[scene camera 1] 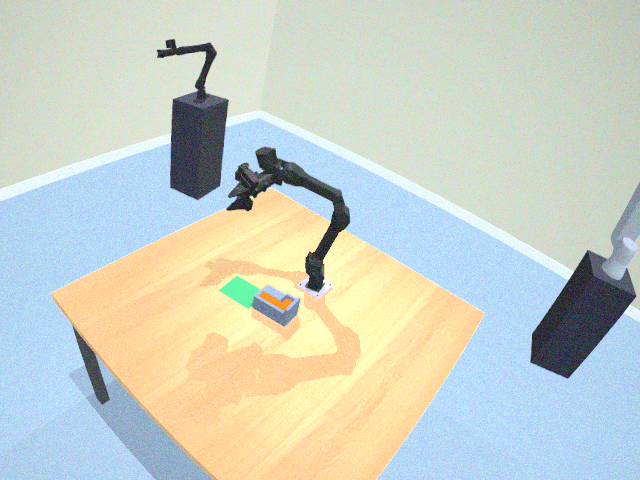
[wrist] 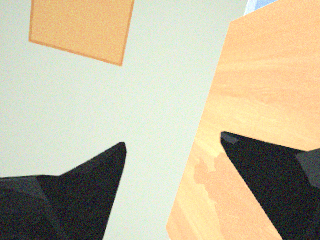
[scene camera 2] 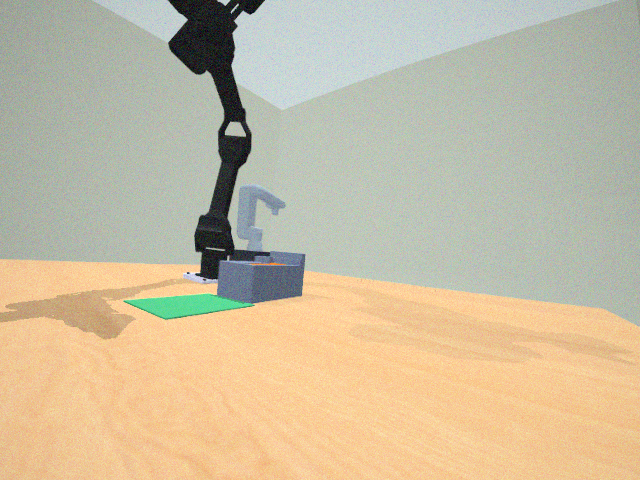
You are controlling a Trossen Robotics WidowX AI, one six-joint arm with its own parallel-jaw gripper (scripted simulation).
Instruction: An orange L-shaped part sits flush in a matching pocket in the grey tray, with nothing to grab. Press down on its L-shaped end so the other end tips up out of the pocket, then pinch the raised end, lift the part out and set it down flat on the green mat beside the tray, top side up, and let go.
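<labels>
Looking at a green mat, I find that [scene camera 2: 174, 307] and [scene camera 1: 232, 289] are the same spot on it.
</labels>
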